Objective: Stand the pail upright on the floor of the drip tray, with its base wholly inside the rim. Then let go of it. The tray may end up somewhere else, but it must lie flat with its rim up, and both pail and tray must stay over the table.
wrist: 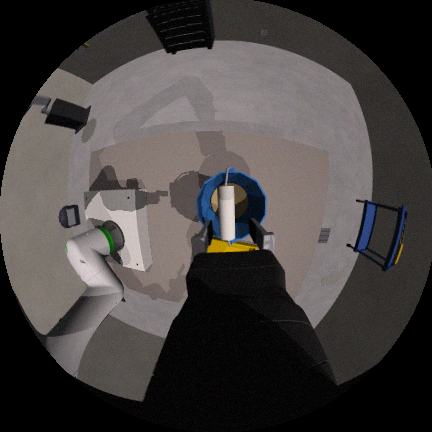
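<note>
The blue pail stands upright in the middle of the wrist view, its mouth open towards the camera and its tan inner floor partly showing. Its wire handle is raised, and the white roll grip crosses over the mouth. My gripper is open and empty, with its fingers wide apart on either side of the grip's lower end. The yellow tray shows as a strip between the fingers, below the pail in the view. The gripper body hides the rest of it. The contact between the pail's base and what bears it is hidden.
The brown table top spreads around the pail. The arm's white base block is on the left, with the white arm rising from it. Beyond the table are a blue cart at right and a black rack at the top.
</note>
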